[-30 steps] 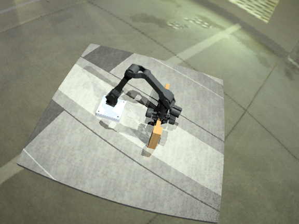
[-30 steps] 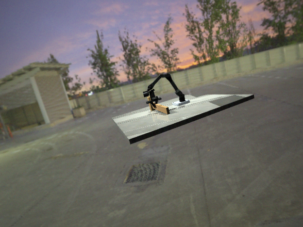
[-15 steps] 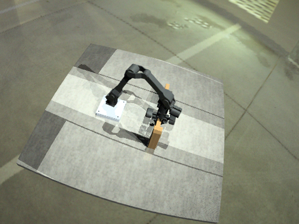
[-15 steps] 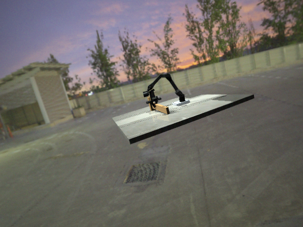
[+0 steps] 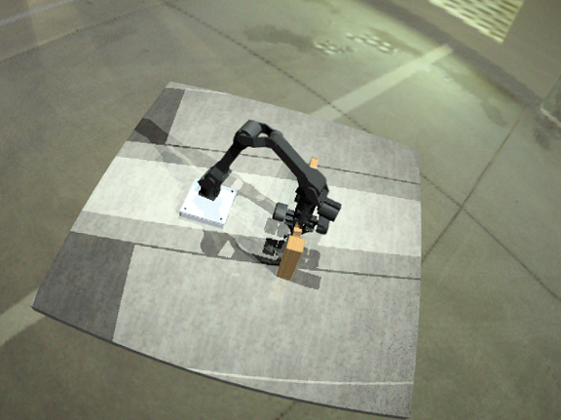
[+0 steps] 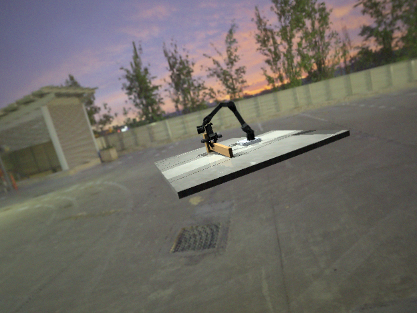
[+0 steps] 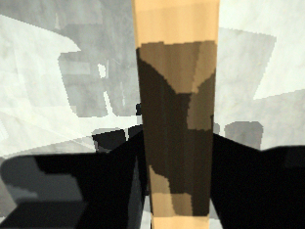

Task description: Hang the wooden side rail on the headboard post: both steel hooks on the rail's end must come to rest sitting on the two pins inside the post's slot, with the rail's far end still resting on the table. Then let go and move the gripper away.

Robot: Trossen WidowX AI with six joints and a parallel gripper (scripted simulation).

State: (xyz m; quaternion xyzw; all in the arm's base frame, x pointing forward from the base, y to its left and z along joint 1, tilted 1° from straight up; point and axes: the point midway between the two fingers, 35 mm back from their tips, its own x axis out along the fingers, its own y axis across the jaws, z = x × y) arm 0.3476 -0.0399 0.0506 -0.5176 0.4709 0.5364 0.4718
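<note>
My gripper tip is now 20 mm short of the wooden headboard post, 130 mm to the left of it and 40 mm below it.
</note>
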